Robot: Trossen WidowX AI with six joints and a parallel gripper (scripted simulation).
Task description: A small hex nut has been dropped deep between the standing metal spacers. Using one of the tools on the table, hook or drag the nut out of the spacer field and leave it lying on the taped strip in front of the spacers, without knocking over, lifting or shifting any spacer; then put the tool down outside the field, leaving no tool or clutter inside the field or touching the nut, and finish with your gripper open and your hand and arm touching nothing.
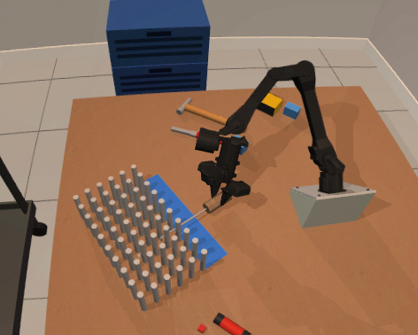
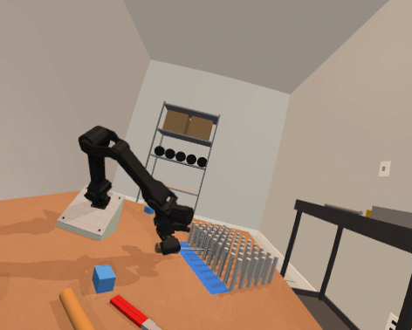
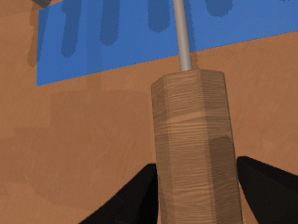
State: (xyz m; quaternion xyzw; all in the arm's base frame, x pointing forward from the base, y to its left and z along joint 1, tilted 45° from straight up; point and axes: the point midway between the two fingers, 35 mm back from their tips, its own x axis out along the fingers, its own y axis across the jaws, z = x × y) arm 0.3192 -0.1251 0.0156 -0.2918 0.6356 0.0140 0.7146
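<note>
Right now my gripper tip is 120 mm short of the blue taped strip, 30 mm above it and 10 mm to the right of it. The rest, counted from my gripper tip: small red cube 360 mm to the left, 130 mm ahead, 30 mm below; hex nut 260 mm ahead, 120 mm to the left, 30 mm below; rod 90 mm ahead, 40 mm to the left.
</note>
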